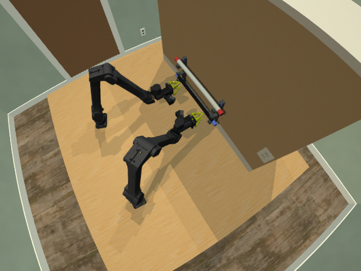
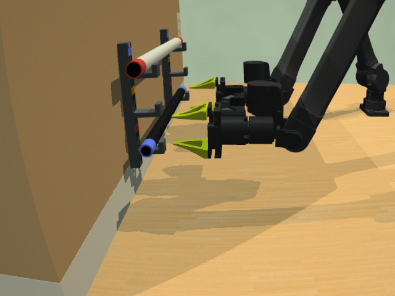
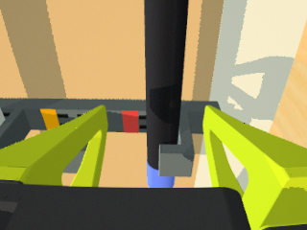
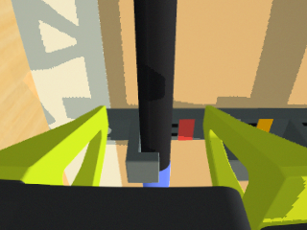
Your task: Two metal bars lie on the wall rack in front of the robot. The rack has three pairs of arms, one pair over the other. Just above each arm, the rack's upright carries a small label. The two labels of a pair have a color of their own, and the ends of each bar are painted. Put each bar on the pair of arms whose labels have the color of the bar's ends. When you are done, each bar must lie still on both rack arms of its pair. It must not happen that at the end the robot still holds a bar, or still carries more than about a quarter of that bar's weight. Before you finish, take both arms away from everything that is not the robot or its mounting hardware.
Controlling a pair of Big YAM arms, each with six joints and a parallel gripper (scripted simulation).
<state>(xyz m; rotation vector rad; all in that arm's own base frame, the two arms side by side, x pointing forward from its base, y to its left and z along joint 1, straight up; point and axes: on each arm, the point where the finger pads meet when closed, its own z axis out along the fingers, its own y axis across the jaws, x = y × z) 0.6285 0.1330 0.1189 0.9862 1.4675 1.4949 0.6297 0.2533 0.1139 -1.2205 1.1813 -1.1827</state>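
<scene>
Now: the black bar 40 mm ahead of my left hand and 150 mm to the right of it. From my left hand the other things lie so: grey baseboard 90 mm ahead, 180 mm to the right, 80 mm below; then brown wall 240 mm ahead, 180 mm to the right, 330 mm above.
My right gripper is now 12 cm to the right of the grey baseboard, 9 cm short of it and 8 cm above it. Round my right hand: brown wall 34 cm above, 24 cm ahead, 12 cm to the left; black bar 15 cm to the left, 4 cm ahead.
</scene>
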